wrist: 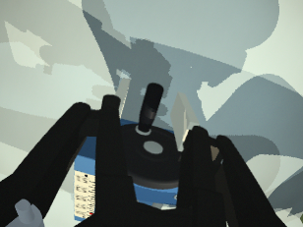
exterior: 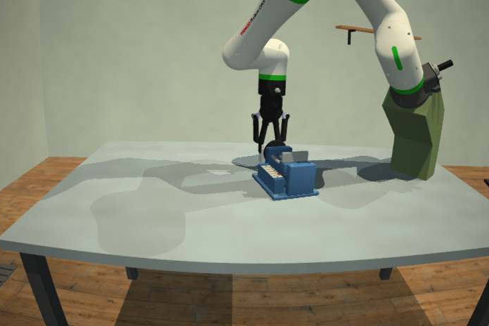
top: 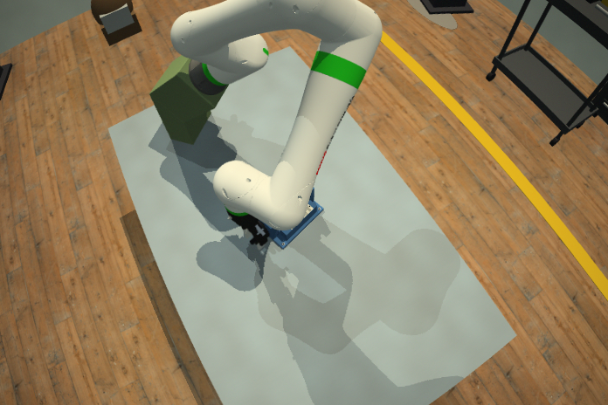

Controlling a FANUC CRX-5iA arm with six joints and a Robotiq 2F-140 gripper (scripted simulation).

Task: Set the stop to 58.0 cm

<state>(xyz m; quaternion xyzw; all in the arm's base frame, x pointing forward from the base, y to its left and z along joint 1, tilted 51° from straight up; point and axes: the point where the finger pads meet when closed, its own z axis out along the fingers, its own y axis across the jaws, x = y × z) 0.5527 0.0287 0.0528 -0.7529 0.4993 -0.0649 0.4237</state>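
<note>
My gripper is now 10 mm to the right of the black handwheel, 10 mm past it and 10 mm above it. Also, from my hand: stop block: 150 mm to the left, 110 mm behind, 30 mm above.
</note>
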